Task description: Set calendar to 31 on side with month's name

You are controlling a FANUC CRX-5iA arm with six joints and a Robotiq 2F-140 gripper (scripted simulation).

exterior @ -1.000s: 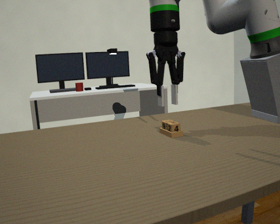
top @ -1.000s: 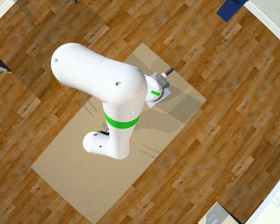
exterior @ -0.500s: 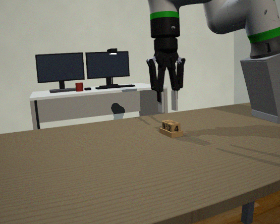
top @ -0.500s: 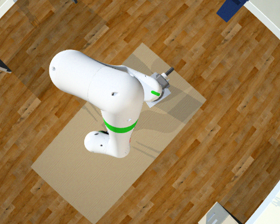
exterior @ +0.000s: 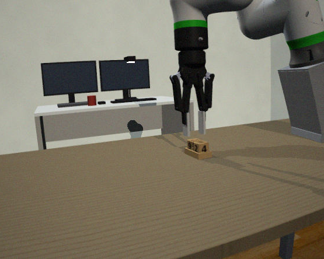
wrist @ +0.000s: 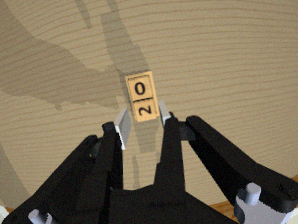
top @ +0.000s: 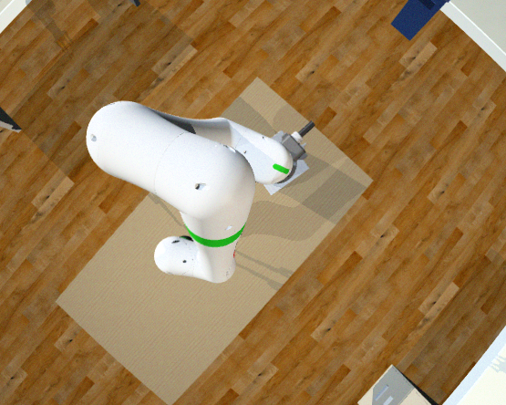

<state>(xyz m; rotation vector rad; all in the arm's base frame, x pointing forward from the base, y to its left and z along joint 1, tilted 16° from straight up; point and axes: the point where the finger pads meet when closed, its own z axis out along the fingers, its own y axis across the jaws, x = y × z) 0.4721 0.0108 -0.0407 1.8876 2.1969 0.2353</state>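
My hand is 6 cm above the wooden number cube. From my hand the other things lie so: small wooden tray 8 cm below, 2 cm to the left.
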